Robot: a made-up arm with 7 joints.
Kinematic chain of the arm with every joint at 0, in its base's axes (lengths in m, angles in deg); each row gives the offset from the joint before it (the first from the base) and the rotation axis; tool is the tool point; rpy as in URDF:
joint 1: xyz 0 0 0.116 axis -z
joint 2: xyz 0 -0.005 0.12 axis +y
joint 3: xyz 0 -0.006 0.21 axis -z
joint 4: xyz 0 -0.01 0.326 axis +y
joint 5: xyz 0 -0.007 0.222 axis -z
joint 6: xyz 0 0 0.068 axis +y
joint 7: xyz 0 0 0.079 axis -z
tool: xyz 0 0 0 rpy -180 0 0
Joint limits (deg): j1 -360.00..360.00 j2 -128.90..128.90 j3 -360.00..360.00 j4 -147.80..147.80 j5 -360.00..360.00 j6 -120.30..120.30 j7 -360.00..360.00
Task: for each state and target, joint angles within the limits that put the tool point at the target. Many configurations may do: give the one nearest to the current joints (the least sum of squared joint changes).
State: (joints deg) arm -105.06 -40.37 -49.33 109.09 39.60 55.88 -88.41
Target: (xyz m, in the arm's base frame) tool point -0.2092 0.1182 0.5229
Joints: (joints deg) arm -110.92 0.48 -54.37 127.87 36.64 49.47 -88.41
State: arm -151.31 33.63 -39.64 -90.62 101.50 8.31 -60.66
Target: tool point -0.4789 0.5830 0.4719
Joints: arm -153.06 81.72 -59.63 -59.93 100.09 11.07 -60.66
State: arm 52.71 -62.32 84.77 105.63 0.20 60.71 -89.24
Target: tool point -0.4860 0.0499 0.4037
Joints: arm 47.10 -65.24 86.99 101.48 0.77 59.03 -89.24
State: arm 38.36 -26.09 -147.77 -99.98 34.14 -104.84 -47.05
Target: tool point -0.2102 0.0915 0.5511
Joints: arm 57.28 -54.39 -147.76 -123.27 30.79 -110.01 -47.05
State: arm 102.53 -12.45 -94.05 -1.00 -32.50 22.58 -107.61
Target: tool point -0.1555 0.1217 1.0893
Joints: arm 101.38 -6.75 -95.20 -31.82 -34.42 26.17 -107.61
